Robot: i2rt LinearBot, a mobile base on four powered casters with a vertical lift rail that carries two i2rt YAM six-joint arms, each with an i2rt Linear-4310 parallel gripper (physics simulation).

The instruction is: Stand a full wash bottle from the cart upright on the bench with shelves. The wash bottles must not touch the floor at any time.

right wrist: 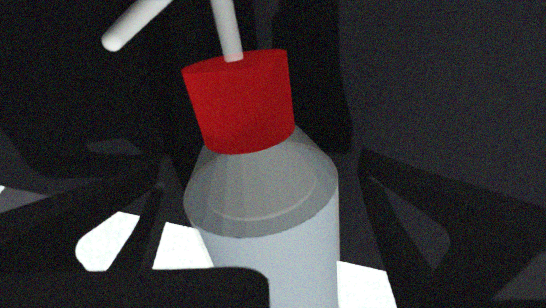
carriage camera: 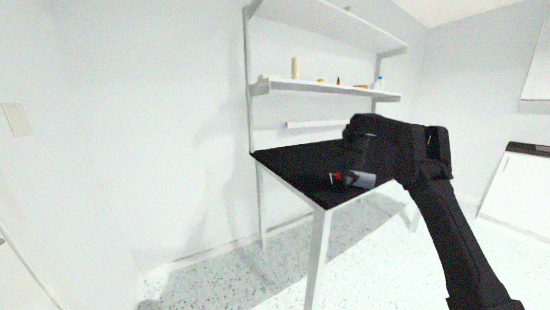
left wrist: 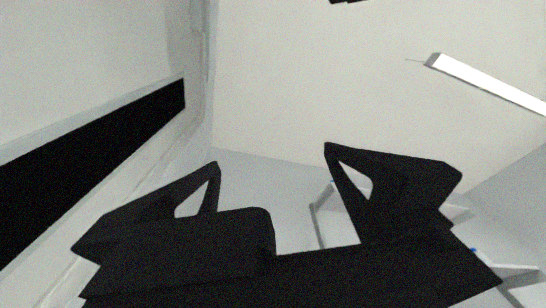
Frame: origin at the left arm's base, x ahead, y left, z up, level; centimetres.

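Seen in the pictures: left gripper, between the fingertips: (left wrist: 270, 157); right gripper, between the fingertips: (right wrist: 266, 162) (carriage camera: 348, 182).
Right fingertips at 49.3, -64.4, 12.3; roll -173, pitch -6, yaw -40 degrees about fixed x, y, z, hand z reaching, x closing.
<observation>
Offsets run from my right fingertips to a thing's top centre, as dx, dy, dz. "spot": to the spot under its first point. Level surfaces: height alone.
A wash bottle @(spot: -5.5, -2.9, +3.5) (carriage camera: 364, 180) (right wrist: 295, 260) with a red cap and a thin white spout lies on its side on the black top of the bench @(dz -0.5) (carriage camera: 295, 162), near its front edge. Its body is grey-blue below a clear shoulder. My right gripper (carriage camera: 351, 177) (right wrist: 266, 162) is open, with its fingers on either side of the bottle around the shoulder and upper body; it does not grip the bottle. The right arm hides part of the bottle and bench in the carriage view. My left gripper (left wrist: 270, 157) is open and empty, facing the wall and ceiling. The cart does not show.
Above the bench, the lower shelf (carriage camera: 330, 89) holds a tall beige cylinder @(+58.2, +13.1, +63.0) (carriage camera: 295, 68), small containers and a blue-capped bottle @(+106.1, -85.5, +63.0) (carriage camera: 380, 82). The upper shelf (carriage camera: 340, 22) is higher. A white cabinet (carriage camera: 520, 185) stands at the right. A ceiling lamp (left wrist: 490, 84) shows in the left wrist view.
</observation>
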